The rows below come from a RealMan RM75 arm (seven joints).
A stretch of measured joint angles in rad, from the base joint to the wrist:
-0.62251, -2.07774, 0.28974, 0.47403, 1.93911, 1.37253, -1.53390
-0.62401, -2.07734, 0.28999, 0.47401, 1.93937, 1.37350, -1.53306
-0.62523, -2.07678, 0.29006, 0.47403, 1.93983, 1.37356, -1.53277
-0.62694, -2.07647, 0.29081, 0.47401, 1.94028, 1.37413, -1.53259
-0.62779, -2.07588, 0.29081, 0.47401, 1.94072, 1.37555, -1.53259
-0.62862, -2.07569, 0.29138, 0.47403, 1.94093, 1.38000, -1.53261
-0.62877, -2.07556, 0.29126, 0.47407, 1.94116, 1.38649, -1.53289
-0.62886, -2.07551, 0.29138, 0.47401, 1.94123, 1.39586, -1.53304
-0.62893, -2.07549, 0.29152, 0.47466, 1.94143, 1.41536, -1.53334
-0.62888, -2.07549, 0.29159, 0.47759, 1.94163, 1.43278, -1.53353
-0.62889, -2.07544, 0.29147, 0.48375, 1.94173, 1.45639, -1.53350
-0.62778, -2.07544, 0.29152, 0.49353, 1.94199, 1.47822, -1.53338
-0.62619, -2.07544, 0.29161, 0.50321, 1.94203, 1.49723, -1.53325
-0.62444, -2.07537, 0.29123, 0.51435, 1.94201, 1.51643, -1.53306
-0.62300, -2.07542, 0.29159, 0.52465, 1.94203, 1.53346, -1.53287
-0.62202, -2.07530, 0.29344, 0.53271, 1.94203, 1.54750, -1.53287
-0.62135, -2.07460, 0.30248, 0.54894, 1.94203, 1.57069, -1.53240
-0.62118, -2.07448, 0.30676, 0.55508, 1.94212, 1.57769, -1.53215
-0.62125, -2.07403, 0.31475, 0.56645, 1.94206, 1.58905, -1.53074
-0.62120, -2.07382, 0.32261, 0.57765, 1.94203, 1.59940, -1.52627
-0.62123, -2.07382, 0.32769, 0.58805, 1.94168, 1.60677, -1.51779
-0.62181, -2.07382, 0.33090, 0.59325, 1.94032, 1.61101, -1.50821
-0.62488, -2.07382, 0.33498, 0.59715, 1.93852, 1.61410, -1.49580
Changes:
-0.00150, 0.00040, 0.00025, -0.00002, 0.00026, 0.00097, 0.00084
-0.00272, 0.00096, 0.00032, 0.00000, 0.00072, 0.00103, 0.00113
-0.00443, 0.00127, 0.00107, -0.00002, 0.00117, 0.00160, 0.00131
-0.00528, 0.00186, 0.00107, -0.00002, 0.00161, 0.00302, 0.00131
-0.00611, 0.00205, 0.00164, 0.00000, 0.00182, 0.00747, 0.00129
-0.00626, 0.00218, 0.00152, 0.00004, 0.00205, 0.01396, 0.00101
-0.00635, 0.00223, 0.00164, -0.00002, 0.00212, 0.02333, 0.00086
-0.00642, 0.00225, 0.00178, 0.00063, 0.00232, 0.04283, 0.00056
-0.00637, 0.00225, 0.00185, 0.00356, 0.00252, 0.06025, 0.00037
-0.00638, 0.00230, 0.00173, 0.00972, 0.00262, 0.08386, 0.00040
-0.00527, 0.00230, 0.00178, 0.01950, 0.00288, 0.10569, 0.00052
-0.00368, 0.00230, 0.00187, 0.02918, 0.00292, 0.12470, 0.00065
-0.00193, 0.00237, 0.00149, 0.04032, 0.00290, 0.14390, 0.00084
-0.00049, 0.00232, 0.00185, 0.05062, 0.00292, 0.16093, 0.00103
0.00049, 0.00244, 0.00370, 0.05868, 0.00292, 0.17497, 0.00103
0.00116, 0.00314, 0.01274, 0.07491, 0.00292, 0.19816, 0.00150
0.00133, 0.00326, 0.01702, 0.08105, 0.00301, 0.20516, 0.00175
0.00126, 0.00371, 0.02501, 0.09242, 0.00295, 0.21652, 0.00316
0.00131, 0.00392, 0.03287, 0.10362, 0.00292, 0.22687, 0.00763
0.00128, 0.00392, 0.03795, 0.11402, 0.00257, 0.23424, 0.01611
0.00070, 0.00392, 0.04116, 0.11922, 0.00121, 0.23848, 0.02569
-0.00237, 0.00392, 0.04524, 0.12312, -0.00059, 0.24157, 0.03810

